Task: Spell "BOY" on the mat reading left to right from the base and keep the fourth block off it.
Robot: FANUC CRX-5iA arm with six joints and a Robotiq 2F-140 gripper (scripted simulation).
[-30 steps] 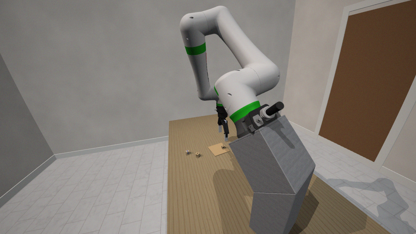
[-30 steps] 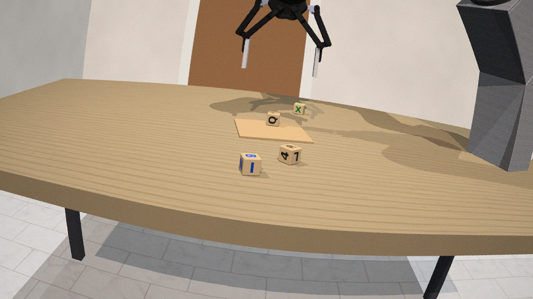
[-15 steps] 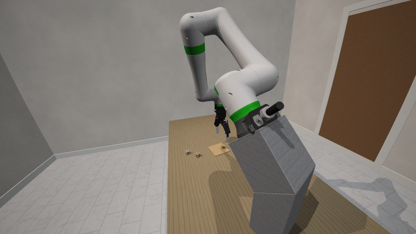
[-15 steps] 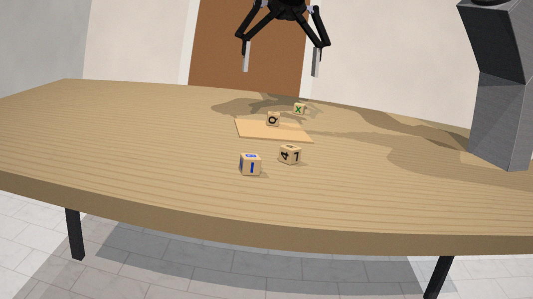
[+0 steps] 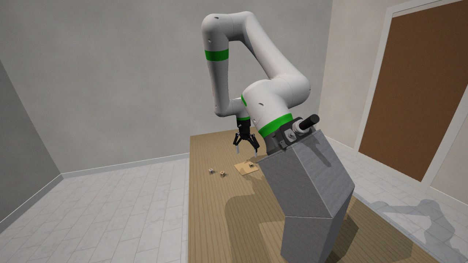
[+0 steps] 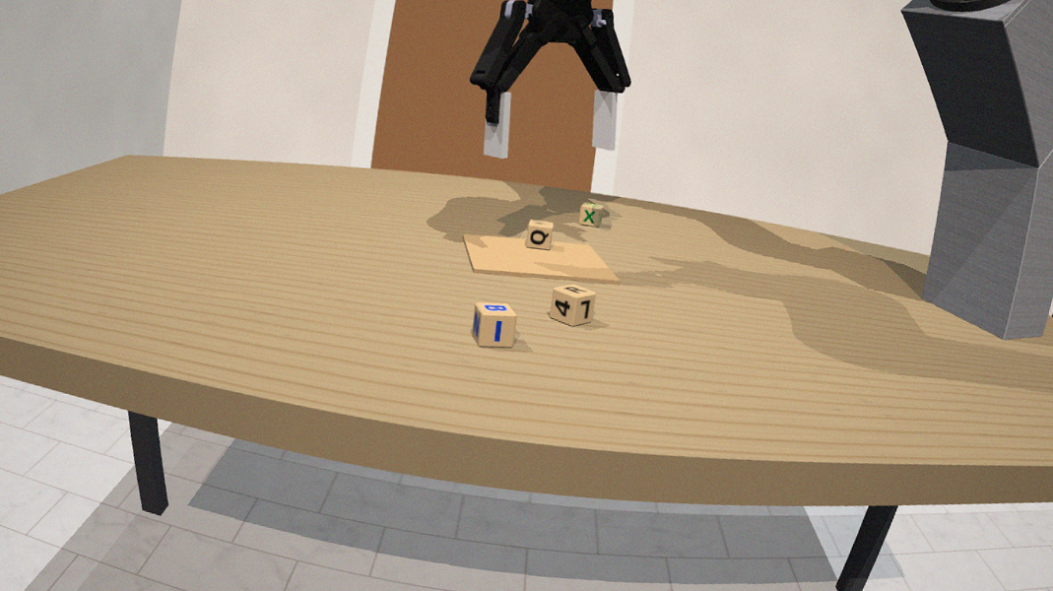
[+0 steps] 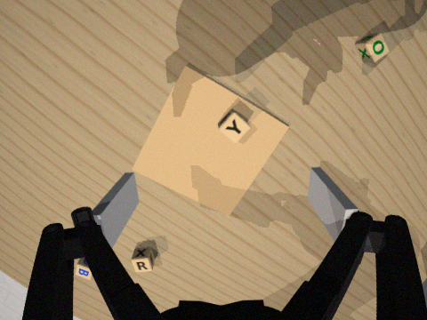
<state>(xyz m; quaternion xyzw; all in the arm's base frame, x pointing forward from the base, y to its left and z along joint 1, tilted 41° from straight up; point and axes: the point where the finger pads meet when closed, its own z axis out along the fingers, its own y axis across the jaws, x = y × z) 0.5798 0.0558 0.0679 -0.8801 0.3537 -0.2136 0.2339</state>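
Now: hand 270 mm to the right of the block, 110 mm above it and 20 mm past it. Also, from my hand: tan mat (120 mm below, 10 mm to the left).
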